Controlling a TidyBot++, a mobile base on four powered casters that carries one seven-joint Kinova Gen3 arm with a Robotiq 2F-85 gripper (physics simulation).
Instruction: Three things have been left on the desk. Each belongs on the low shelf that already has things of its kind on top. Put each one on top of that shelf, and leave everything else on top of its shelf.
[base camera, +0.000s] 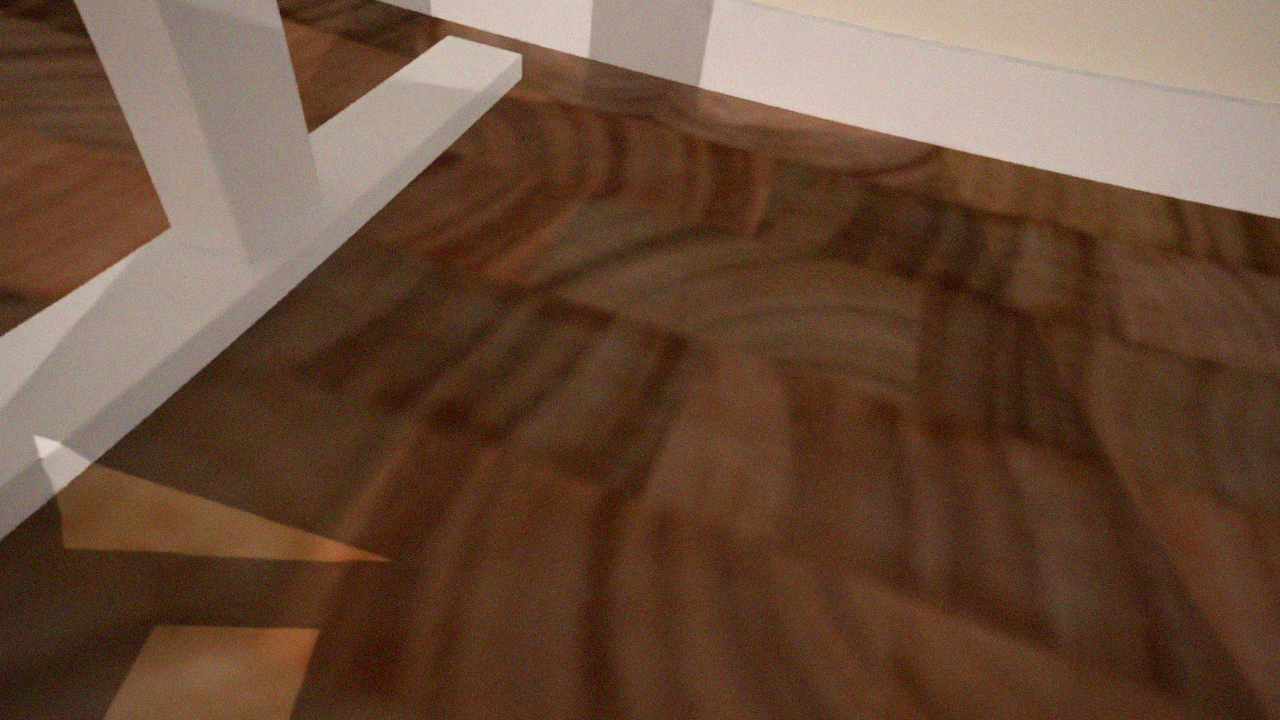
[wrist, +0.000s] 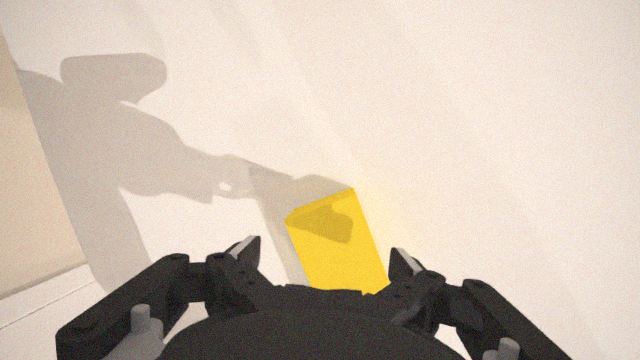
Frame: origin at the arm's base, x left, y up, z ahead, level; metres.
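Where they show: gripper, fingertip midpoint: (wrist: 324, 255).
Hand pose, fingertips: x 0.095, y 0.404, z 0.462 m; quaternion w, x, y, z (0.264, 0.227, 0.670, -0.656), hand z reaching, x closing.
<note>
After its pixels a point has its place.
A yellow block (wrist: 340, 250) @(x 0.092, y 0.368, z 0.447 m) with flat sides lies on the white desk top (wrist: 500, 150) @(x -0.077, y 0.323, z 0.424 m) in the wrist view, at the lower middle. My gripper (wrist: 324, 255) @(x 0.095, y 0.403, z 0.462 m) is open, with one black finger to the left of the block and the other to its right. The near end of the block is hidden behind the gripper's body. How far the fingertips are above the desk is hard to tell. The low shelves and their things do not show in either view.
In the base camera view a white desk leg (base camera: 223, 134) @(x 0.213, y -0.288, z 0.505 m) stands on a long white foot bar (base camera: 393, 134) at the left. A white skirting board (base camera: 895, 89) @(x -0.278, y -0.353, z 0.831 m) runs along the wall at the back. The arm's shadow falls across the desk in the wrist view.
</note>
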